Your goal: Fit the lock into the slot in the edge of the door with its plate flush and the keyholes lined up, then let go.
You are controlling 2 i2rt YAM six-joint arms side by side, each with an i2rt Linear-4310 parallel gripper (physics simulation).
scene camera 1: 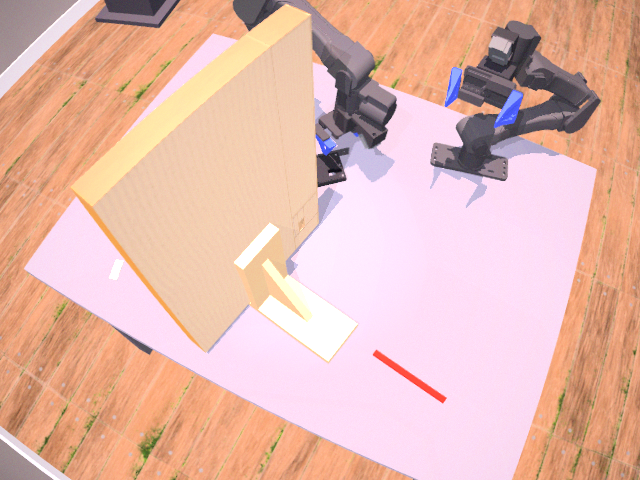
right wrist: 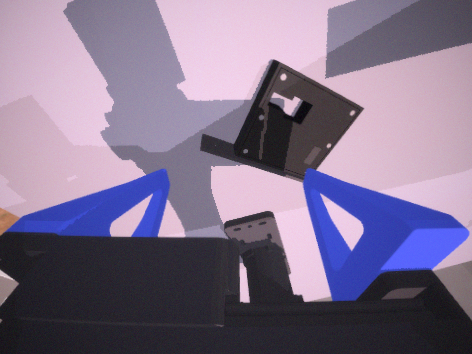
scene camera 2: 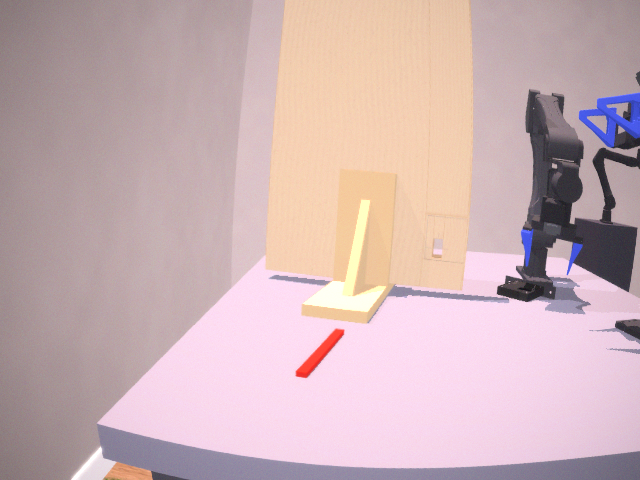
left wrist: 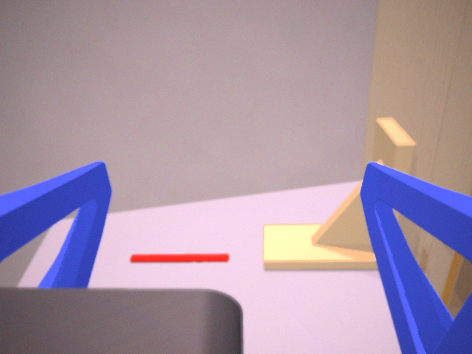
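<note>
The lock is a flat black case with a cut-out and a narrow plate along one edge; it lies on the table near the right arm's base. The upright wooden door has a small rectangular keyhole opening low near its right side; its slot is hidden in the scene views. My right gripper is open and empty, pointing down above and beside the lock. My left gripper is open and empty, raised well away from the lock.
A wooden stand with an angled brace stands against the door. A red bar lies in front of it. A small white piece lies behind the door.
</note>
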